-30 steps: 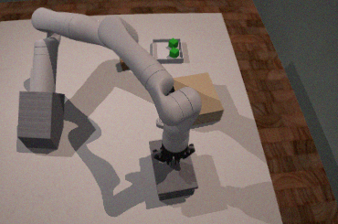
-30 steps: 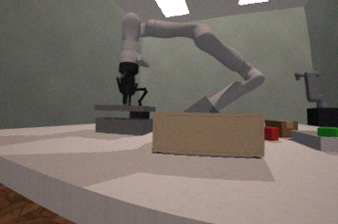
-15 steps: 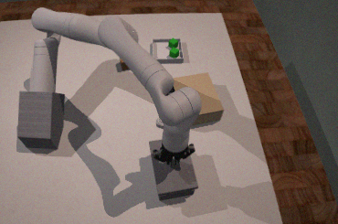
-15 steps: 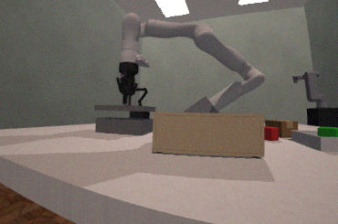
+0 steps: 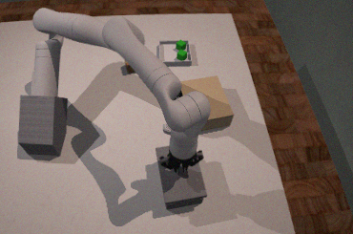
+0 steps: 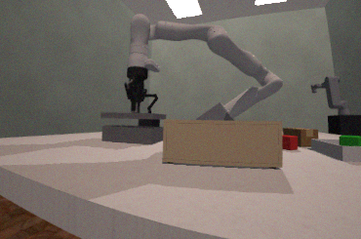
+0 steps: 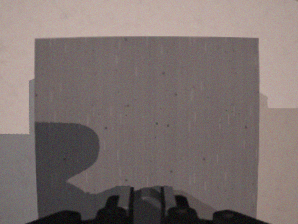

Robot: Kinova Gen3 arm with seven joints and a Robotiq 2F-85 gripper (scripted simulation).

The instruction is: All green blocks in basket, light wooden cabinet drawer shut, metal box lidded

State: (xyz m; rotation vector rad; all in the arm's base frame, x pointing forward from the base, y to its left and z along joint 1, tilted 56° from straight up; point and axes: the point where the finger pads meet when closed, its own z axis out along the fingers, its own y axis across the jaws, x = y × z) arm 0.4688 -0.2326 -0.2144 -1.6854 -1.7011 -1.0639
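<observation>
The metal box is 90 mm below my hand. From my hand the other things lie so: cardboard box: 560 mm to the left, 130 mm behind, 80 mm below; light wooden cabinet: 300 mm to the left, 120 mm ahead, 80 mm below; red block: 490 mm to the left, 100 mm below, 20 mm behind.
</observation>
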